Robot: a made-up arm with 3 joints. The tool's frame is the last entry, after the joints.
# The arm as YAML. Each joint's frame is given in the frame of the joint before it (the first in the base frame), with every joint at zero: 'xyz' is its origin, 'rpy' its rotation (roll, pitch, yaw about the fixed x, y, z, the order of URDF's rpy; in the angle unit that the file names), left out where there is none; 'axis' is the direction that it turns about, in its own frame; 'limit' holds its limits. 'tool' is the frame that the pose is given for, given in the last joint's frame.
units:
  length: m
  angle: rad
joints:
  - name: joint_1
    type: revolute
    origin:
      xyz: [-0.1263, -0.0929, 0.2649]
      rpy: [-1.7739, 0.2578, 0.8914]
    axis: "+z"
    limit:
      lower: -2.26
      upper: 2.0
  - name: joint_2
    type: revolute
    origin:
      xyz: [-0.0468, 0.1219, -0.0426]
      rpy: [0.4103, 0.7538, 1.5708]
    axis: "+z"
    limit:
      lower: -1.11
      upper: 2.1
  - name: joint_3
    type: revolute
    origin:
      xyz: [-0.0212, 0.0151, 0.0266]
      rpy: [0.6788, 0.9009, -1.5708]
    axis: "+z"
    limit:
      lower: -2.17
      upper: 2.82
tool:
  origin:
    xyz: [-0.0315, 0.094, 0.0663]
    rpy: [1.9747, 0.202, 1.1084]
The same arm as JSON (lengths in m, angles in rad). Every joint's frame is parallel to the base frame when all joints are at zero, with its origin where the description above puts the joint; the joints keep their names.
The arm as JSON. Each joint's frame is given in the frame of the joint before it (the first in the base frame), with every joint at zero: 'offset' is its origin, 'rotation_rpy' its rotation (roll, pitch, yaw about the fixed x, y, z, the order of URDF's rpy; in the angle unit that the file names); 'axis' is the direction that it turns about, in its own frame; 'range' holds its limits. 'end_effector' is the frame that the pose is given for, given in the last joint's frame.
{"length_unit": "m", "angle_unit": "rad", "chain": [{"id": "joint_1", "offset": [-0.1263, -0.0929, 0.2649], "rotation_rpy": [0.0, 0.0, 0.0], "axis": [-0.794291, 0.575393, -0.194998], "range": [-2.26, 2.0]}, {"id": "joint_2", "offset": [0.0054, -0.0988, -0.0952], "rotation_rpy": [0.0, 0.0, 0.0], "axis": [-0.288696, 0.483293, -0.826488], "range": [-1.11, 2.1]}, {"id": "joint_3", "offset": [-0.0311, 0.017, -0.0114], "rotation_rpy": [0.0, 0.0, 0.0], "axis": [0.0, 1.0, 0.0], "range": [-2.17, 2.82]}], "end_effector": {"offset": [0.0431, 0.0663, -0.0893], "rotation_rpy": [0.3342, 0.3281, -0.2136]}}
